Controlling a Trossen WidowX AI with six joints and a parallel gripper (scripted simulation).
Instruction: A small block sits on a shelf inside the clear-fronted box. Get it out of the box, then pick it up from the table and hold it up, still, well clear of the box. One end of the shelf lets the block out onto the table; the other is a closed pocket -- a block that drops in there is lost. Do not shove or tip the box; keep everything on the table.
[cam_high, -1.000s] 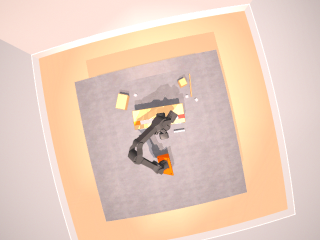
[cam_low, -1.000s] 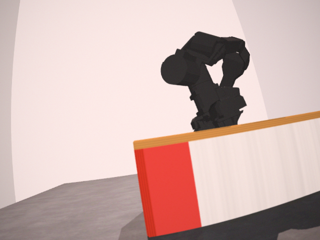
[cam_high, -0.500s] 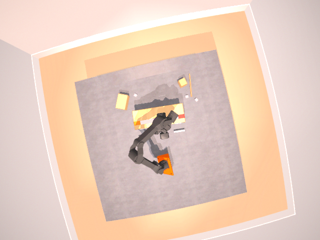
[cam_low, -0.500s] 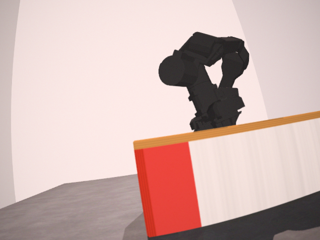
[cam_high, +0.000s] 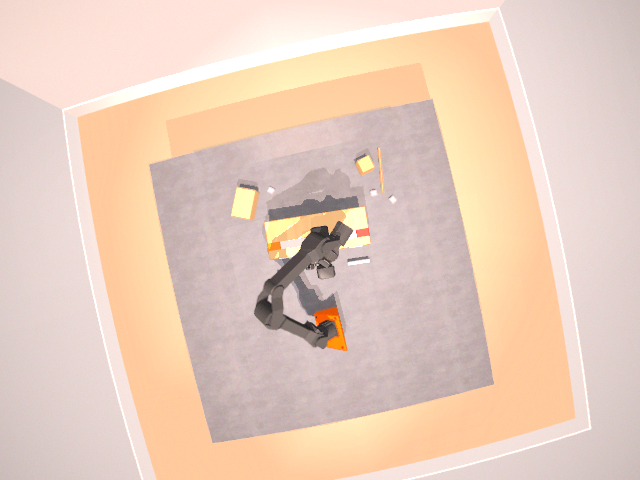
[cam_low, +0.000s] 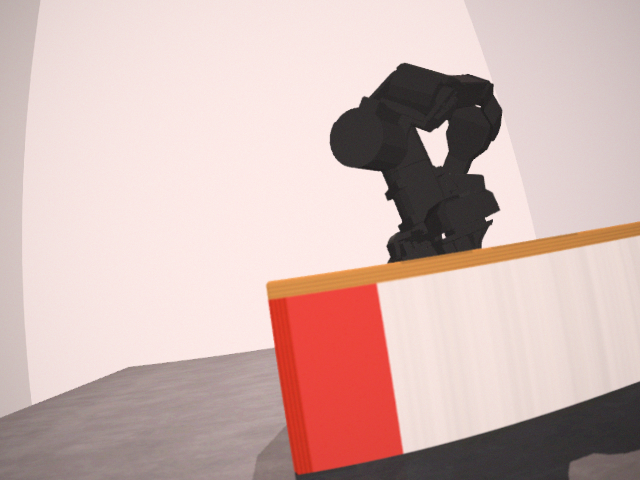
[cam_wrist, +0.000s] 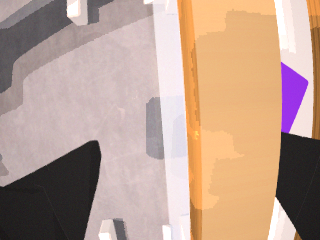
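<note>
Right now my gripper tip is 6 cm short of the purple block and 1 cm to the right of it. The rest, counted from my gripper tip: thin orange stick 25 cm ahead, 35 cm to the right, 8 cm below; clear-fronted box 3 cm ahead, 1 cm to the right, 2 cm below.
</note>
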